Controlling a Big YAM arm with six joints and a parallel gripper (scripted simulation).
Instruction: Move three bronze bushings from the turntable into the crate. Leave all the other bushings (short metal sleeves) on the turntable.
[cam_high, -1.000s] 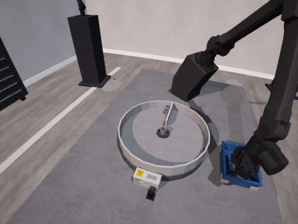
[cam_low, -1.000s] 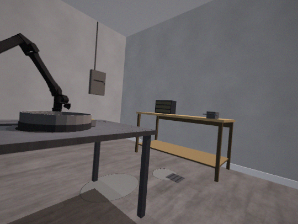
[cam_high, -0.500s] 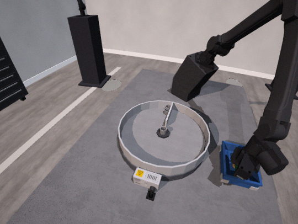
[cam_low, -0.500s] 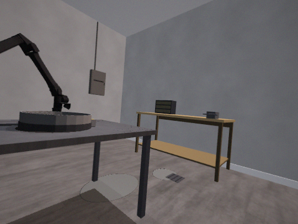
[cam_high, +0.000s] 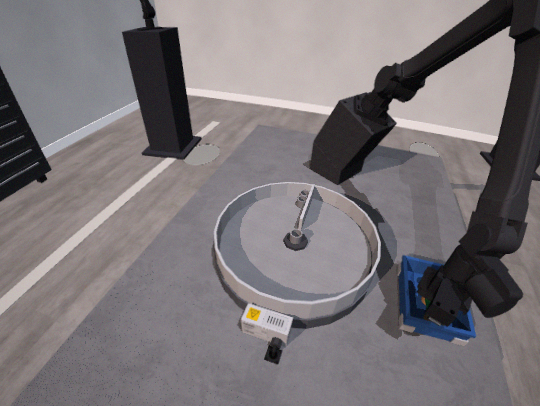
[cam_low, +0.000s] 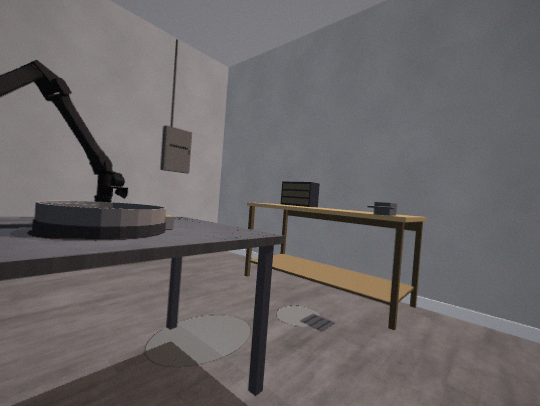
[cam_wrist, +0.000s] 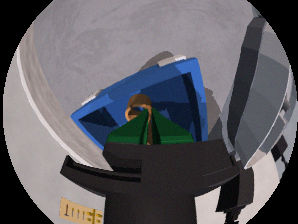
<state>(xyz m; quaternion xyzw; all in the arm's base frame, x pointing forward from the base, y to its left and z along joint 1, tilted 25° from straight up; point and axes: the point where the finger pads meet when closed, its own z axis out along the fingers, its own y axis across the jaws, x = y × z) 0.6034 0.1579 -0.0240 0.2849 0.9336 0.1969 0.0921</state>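
The blue crate lies 4 cm behind my hand, 2 cm to the left of it and 1 cm below it. From my hand the other things lie so: round turntable (33 cm to the right, 14 cm behind, 2 cm above).
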